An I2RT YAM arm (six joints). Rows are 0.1 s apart.
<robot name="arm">
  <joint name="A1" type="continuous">
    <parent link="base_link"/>
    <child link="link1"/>
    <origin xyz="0 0 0.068" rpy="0 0 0"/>
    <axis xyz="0 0 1"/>
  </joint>
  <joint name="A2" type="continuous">
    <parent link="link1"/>
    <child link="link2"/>
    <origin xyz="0.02 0.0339 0.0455" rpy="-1.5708 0 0"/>
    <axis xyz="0 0 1"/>
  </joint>
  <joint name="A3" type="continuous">
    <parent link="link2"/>
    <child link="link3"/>
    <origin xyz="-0.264 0 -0.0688" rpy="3.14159 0 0"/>
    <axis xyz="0 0 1"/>
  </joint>
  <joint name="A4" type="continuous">
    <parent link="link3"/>
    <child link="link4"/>
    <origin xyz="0.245 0.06 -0.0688" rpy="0 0 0"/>
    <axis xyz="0 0 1"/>
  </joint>
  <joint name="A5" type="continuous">
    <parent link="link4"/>
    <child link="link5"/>
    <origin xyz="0.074 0.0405 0.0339" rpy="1.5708 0 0"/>
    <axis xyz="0 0 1"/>
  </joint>
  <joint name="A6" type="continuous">
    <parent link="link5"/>
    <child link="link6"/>
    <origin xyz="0.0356 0 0.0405" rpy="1.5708 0 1.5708"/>
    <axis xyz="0 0 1"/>
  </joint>
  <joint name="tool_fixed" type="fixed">
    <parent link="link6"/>
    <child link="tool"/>
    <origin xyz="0 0 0" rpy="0 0 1.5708"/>
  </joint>
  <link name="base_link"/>
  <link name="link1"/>
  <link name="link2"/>
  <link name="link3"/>
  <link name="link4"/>
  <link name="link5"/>
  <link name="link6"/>
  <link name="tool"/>
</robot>
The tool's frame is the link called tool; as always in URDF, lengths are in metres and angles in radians. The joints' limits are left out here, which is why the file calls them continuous.
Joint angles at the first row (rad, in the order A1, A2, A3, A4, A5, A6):
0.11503 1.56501 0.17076 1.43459 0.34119 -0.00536
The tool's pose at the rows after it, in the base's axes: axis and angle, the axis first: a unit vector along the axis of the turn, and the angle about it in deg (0 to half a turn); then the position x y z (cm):
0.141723 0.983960 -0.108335 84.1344 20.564 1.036 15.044
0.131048 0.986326 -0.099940 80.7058 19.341 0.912 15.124
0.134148 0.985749 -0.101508 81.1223 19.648 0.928 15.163
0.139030 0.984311 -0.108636 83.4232 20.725 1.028 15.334
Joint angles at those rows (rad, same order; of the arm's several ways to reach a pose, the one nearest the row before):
0.10924 1.57477 0.07734 1.61762 0.34743 0.00449
0.10434 1.60419 0.02685 1.75705 0.31631 -0.00907
0.10448 1.59874 0.03952 1.73194 0.32187 -0.00655
0.10697 1.56401 0.08563 1.61139 0.34101 -0.00093

